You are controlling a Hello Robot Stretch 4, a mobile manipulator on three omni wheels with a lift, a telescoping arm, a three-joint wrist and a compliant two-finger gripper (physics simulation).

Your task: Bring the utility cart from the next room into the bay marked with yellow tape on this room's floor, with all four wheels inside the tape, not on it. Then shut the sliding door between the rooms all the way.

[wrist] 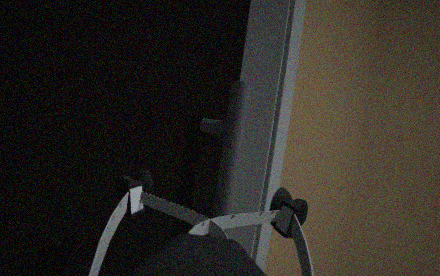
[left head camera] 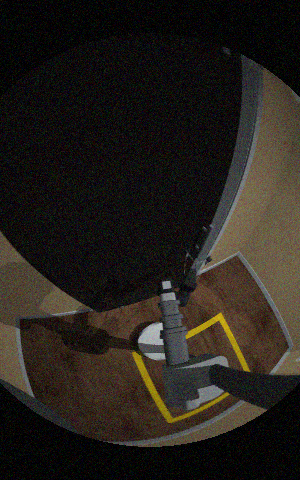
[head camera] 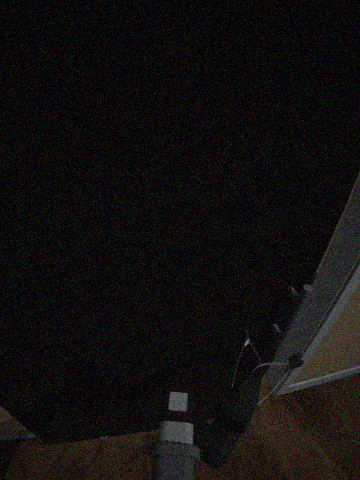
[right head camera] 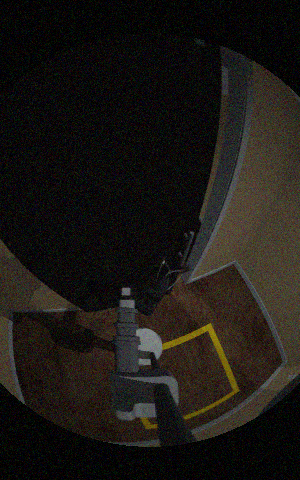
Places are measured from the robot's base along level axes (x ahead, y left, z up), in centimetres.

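Pixels of known places: gripper, fingertip midpoint: (wrist: pixel 212 194) (left head camera: pixel 198 251) (head camera: pixel 274 340) (right head camera: pixel 176 259); robot's base at its link origin: (left head camera: pixel 157 340) (right head camera: pixel 141 345).
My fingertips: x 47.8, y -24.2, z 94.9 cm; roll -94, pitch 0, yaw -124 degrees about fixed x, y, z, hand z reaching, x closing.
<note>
Ahead of a thing's pixels: the offset from my fingertips to its top centre. "spot": to the spot under its first point. Level surfaces: height alone.
My gripper (head camera: pixel 271 351) (left head camera: pixel 198 258) (right head camera: pixel 175 266) (wrist: pixel 212 194) is open, with its fingertips well apart and nothing seen between them. In the wrist view its right fingertip overlaps the grey doorway edge and the left one is over darkness. A dark upright bar with a short peg {spot: dz +6.3, dx +10.9, dy -5.7 cm} (wrist: pixel 211 125), seemingly the sliding door's handle, stands ahead of and above the fingers, close to the grey door frame (head camera: pixel 322 305) (left head camera: pixel 250 120) (right head camera: pixel 235 100) (wrist: pixel 267 75). Yellow tape {spot: dz -97.6, dx -80.8, dy -66.4 cm} (left head camera: pixel 234 344) (right head camera: pixel 223 358) outlines the bay, partly hidden by my body. The utility cart does not show; the door panel cannot be made out.
The large opening ahead is nearly black. A tan wall (left head camera: pixel 280 175) (right head camera: pixel 270 175) (wrist: pixel 370 125) lies right of the door frame, and another wall section {spot: dz -10.0, dx -15.7, dy +129.6 cm} (left head camera: pixel 20 285) is on the left. Brown wooden floor {dz -97.6 cm} (left head camera: pixel 60 385) (right head camera: pixel 60 395) surrounds the bay. My arm (head camera: pixel 175 462) extends towards the opening.
</note>
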